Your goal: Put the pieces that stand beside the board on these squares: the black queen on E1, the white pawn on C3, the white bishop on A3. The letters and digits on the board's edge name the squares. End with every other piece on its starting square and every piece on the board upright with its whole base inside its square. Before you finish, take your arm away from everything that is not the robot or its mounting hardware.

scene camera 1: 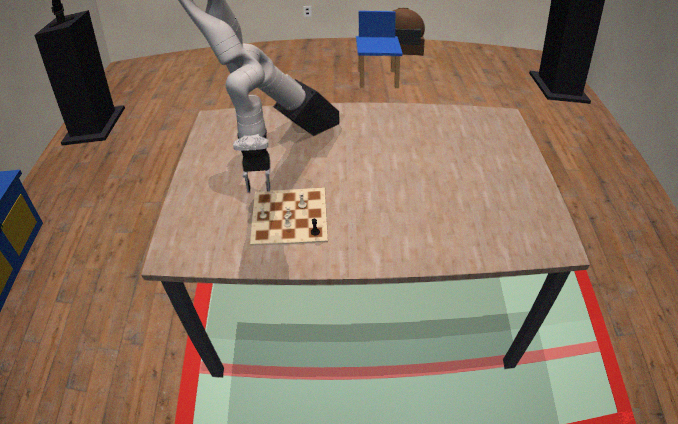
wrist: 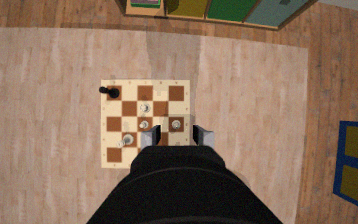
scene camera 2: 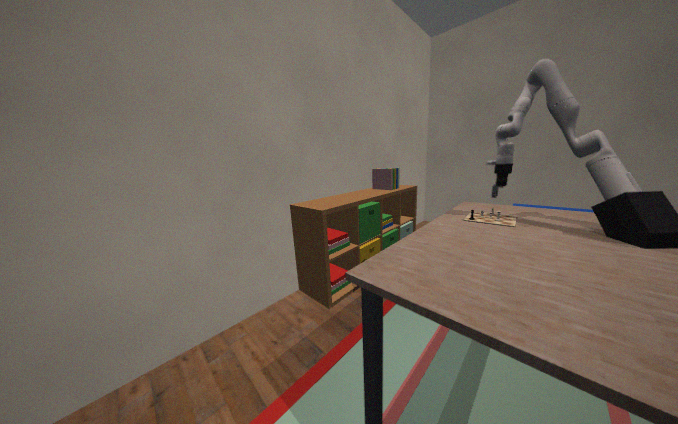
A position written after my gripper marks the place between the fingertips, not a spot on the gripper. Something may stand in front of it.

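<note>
A chessboard (scene camera 1: 269,231) is visible, and the wrist view has the chessboard (wrist: 169,100) too. My gripper (scene camera 1: 258,189) is likewise visible, with the gripper (wrist: 176,131) also present in the wrist view.
</note>
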